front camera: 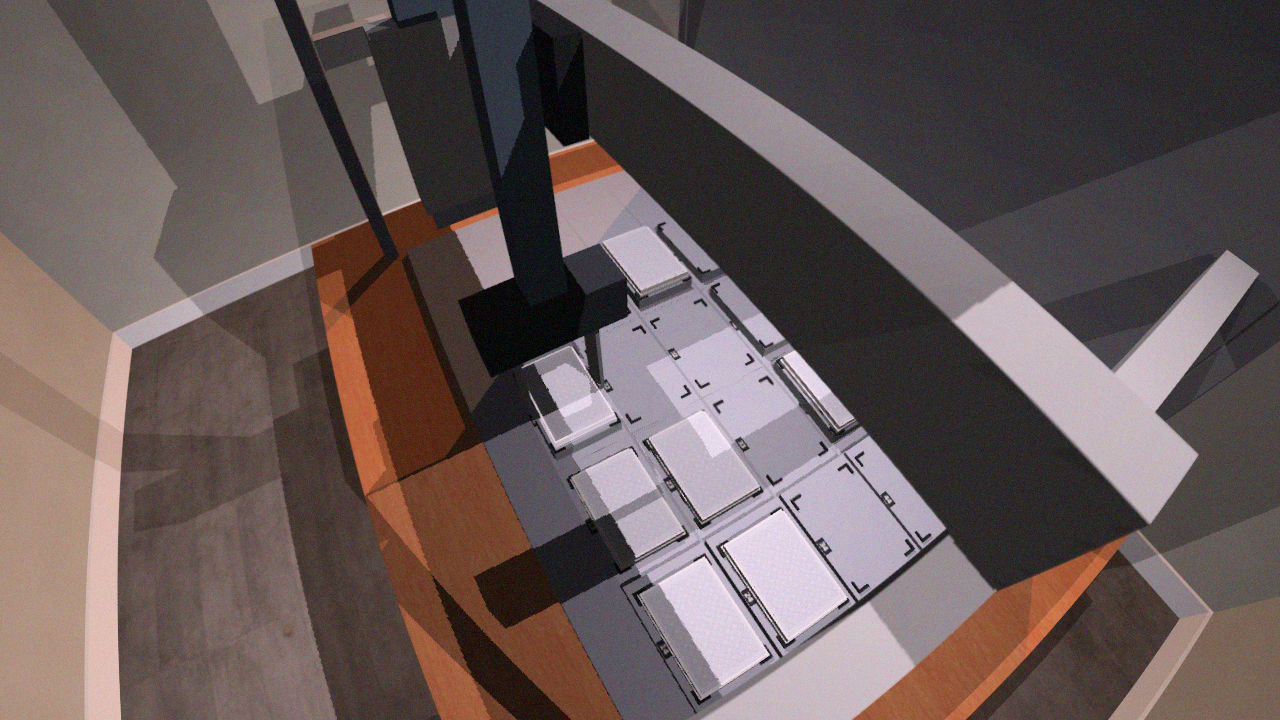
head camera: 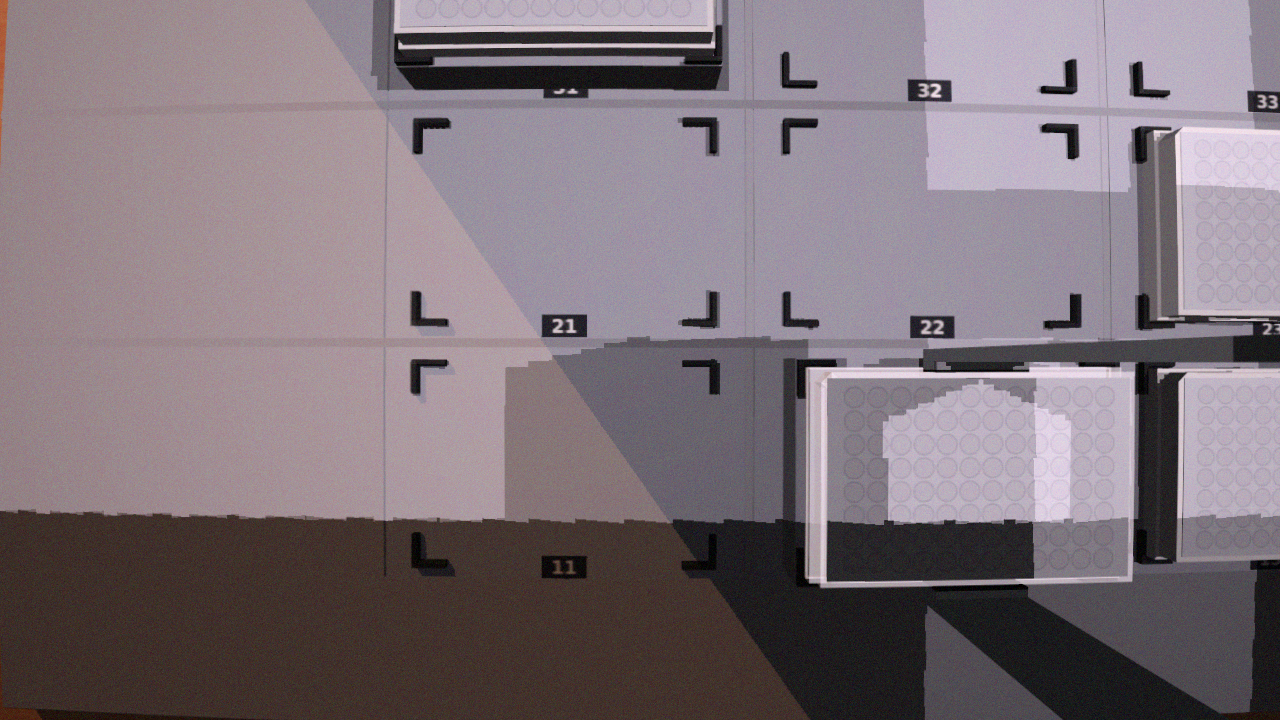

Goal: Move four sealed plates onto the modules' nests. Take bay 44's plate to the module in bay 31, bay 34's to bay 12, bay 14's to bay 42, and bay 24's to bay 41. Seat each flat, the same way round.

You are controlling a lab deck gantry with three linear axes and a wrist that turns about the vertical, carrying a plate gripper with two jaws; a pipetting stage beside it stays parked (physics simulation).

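Observation:
My gripper is shut on bay 34's sealed white plate at bay 12, its jaws against the long edges. The plate is level, on or just above the module; a small gap cannot be told. Bay 44's plate lies flat on bay 31's module. Bay 14's plate and bay 24's plate lie in their bays in the front view. Bay 42's module is partly hidden by the gantry beam, as is bay 41.
Other plates stand at bay 13 and bay 23. Another plate in bay 43 is partly behind the gantry beam. Bays 34 and 44 hold no plate. A dark upright block hangs at the back.

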